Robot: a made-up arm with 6 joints. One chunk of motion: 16 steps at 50 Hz.
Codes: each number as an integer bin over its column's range. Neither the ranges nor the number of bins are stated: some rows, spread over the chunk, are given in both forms.
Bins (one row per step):
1: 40 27 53 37 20 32
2: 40 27 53 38 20 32
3: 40 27 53 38 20 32
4: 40 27 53 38 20 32
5: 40 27 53 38 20 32
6: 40 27 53 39 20 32
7: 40 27 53 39 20 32
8: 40 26 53 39 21 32
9: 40 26 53 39 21 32
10: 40 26 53 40 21 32
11: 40 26 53 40 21 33
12: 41 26 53 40 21 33
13: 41 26 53 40 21 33
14: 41 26 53 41 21 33
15: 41 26 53 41 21 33
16: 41 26 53 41 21 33
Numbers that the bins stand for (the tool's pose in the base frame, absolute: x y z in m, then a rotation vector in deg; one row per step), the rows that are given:
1: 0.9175 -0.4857 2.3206 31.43 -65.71 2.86
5: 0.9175 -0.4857 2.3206 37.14 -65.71 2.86
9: 0.9175 -0.5937 2.3206 42.86 -60.00 2.86
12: 1.0254 -0.5937 2.3206 48.57 -60.00 8.57
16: 1.0254 -0.5937 2.3206 54.29 -60.00 8.57
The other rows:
2: 0.9175 -0.4857 2.3206 37.14 -65.71 2.86
3: 0.9175 -0.4857 2.3206 37.14 -65.71 2.86
4: 0.9175 -0.4857 2.3206 37.14 -65.71 2.86
6: 0.9175 -0.4857 2.3206 42.86 -65.71 2.86
7: 0.9175 -0.4857 2.3206 42.86 -65.71 2.86
8: 0.9175 -0.5937 2.3206 42.86 -60.00 2.86
10: 0.9175 -0.5937 2.3206 48.57 -60.00 2.86
11: 0.9175 -0.5937 2.3206 48.57 -60.00 8.57
13: 1.0254 -0.5937 2.3206 48.57 -60.00 8.57
14: 1.0254 -0.5937 2.3206 54.29 -60.00 8.57
15: 1.0254 -0.5937 2.3206 54.29 -60.00 8.57

